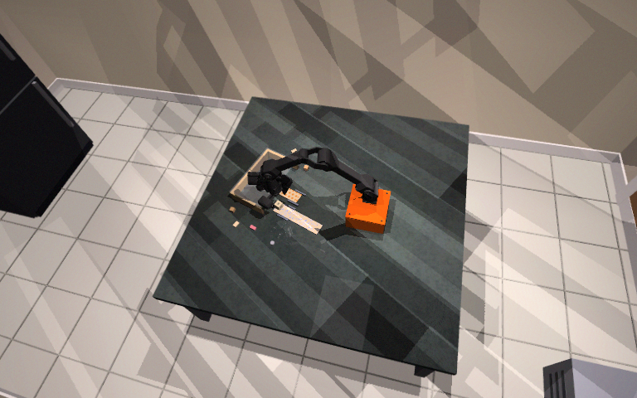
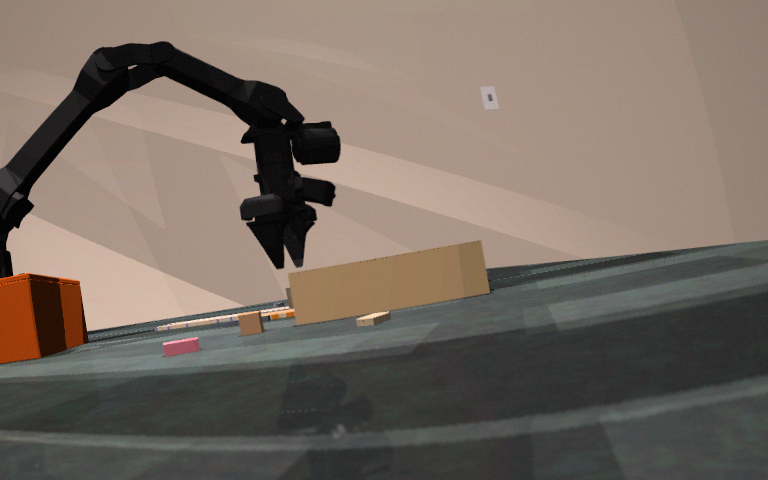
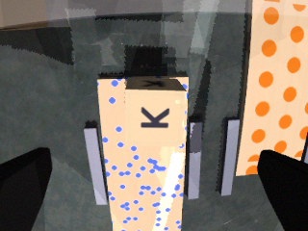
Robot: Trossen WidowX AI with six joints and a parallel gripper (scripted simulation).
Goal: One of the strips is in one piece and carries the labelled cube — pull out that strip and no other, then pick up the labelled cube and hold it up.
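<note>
My gripper tip is now 90 mm to the left of the orange-dotted strip, 60 mm above it and 20 mm past it.
</note>
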